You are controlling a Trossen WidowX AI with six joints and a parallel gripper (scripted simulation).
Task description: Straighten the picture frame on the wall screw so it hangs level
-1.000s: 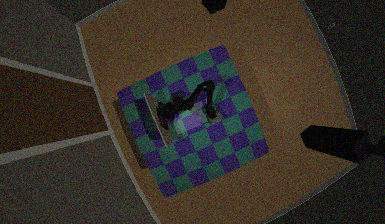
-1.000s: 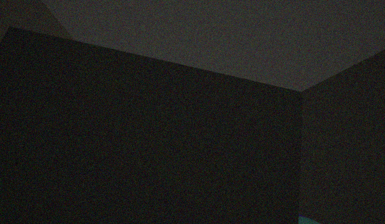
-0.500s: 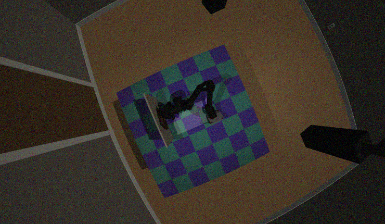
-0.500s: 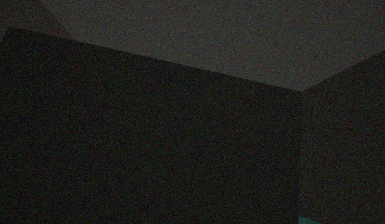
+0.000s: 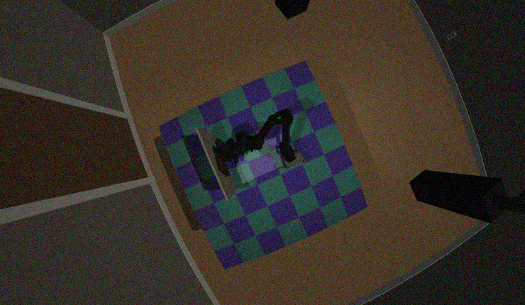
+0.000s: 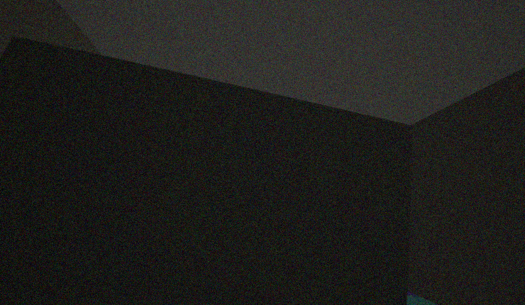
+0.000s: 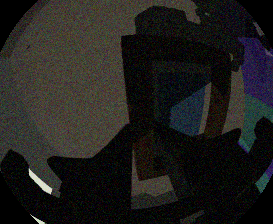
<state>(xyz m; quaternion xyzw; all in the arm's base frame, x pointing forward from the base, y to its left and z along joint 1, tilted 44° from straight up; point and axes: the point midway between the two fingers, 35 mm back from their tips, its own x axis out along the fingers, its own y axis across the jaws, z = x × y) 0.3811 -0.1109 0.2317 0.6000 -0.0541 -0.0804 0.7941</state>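
The dark picture frame is 10 mm ahead of my gripper tip, 20 mm to the left of it and 50 mm below it. The rest, counted from my gripper tip: pale wall panel 20 mm ahead, 10 mm to the left, 60 mm below.
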